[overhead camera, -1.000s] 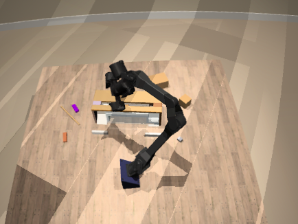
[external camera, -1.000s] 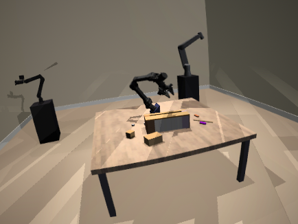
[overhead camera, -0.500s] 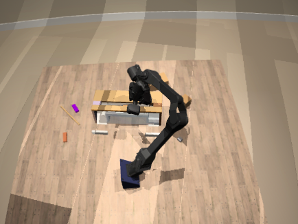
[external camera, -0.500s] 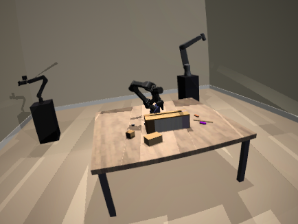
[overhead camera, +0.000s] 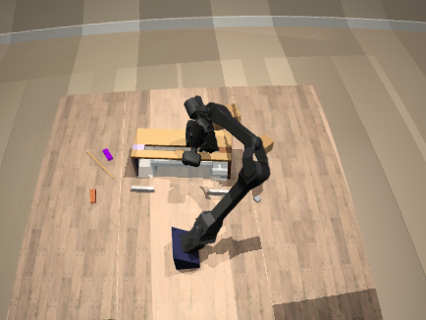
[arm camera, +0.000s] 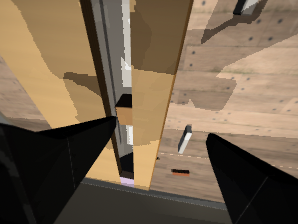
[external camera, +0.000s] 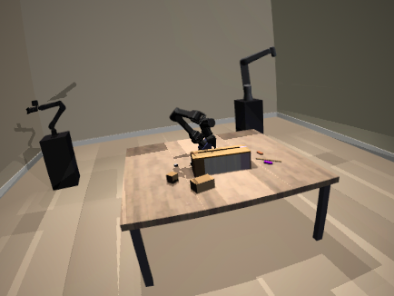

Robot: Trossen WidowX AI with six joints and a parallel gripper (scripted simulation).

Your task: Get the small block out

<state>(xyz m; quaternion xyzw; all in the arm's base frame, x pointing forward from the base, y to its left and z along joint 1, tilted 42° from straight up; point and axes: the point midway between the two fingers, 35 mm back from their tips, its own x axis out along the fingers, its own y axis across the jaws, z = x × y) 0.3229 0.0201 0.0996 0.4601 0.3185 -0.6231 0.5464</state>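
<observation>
My gripper tip is 60 mm above the small tan block, 50 mm short of it and 20 mm to the right of it. Round my gripper tip: purple piece 330 mm to the left, 170 mm ahead, 140 mm below; then box 80 mm below, 30 mm ahead, 20 mm to the left; then grey cube 250 mm to the right, 150 mm behind, 130 mm below.
</observation>
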